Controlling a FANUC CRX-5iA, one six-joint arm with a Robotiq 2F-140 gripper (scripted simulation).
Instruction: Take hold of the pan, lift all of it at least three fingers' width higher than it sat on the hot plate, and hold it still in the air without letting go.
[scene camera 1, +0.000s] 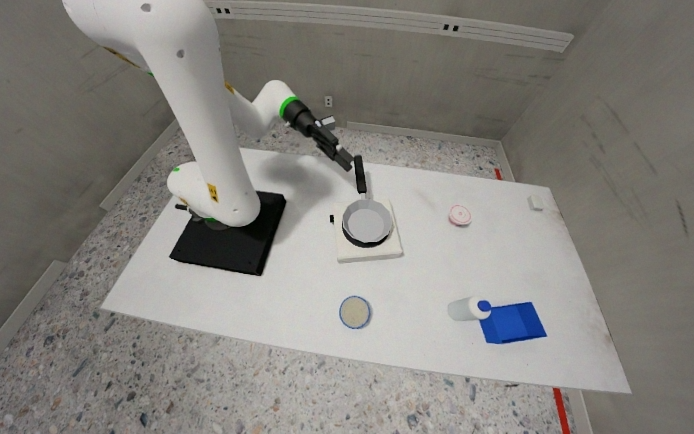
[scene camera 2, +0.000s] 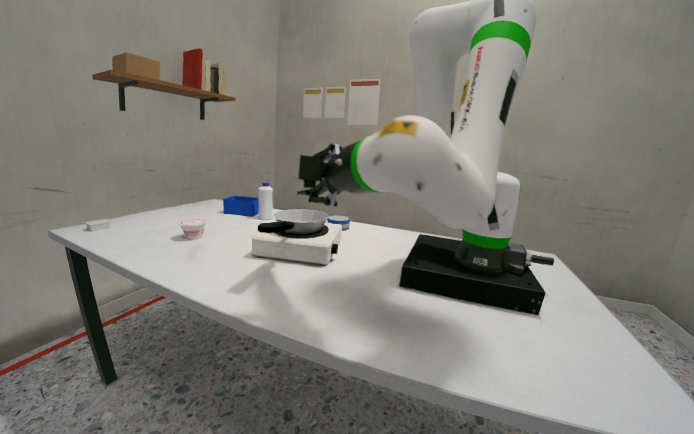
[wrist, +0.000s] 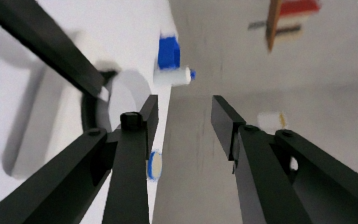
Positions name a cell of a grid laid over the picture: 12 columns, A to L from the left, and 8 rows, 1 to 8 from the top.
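Scene:
I can see my gripper in scene camera 1 (G4), and the same gripper is visible in scene camera 2 (F4) as well as in the wrist view (G4). There is also a hot plate, which I see in scene camera 1 (G5), in scene camera 2 (F5) and, from my wrist, in the wrist view (C5).

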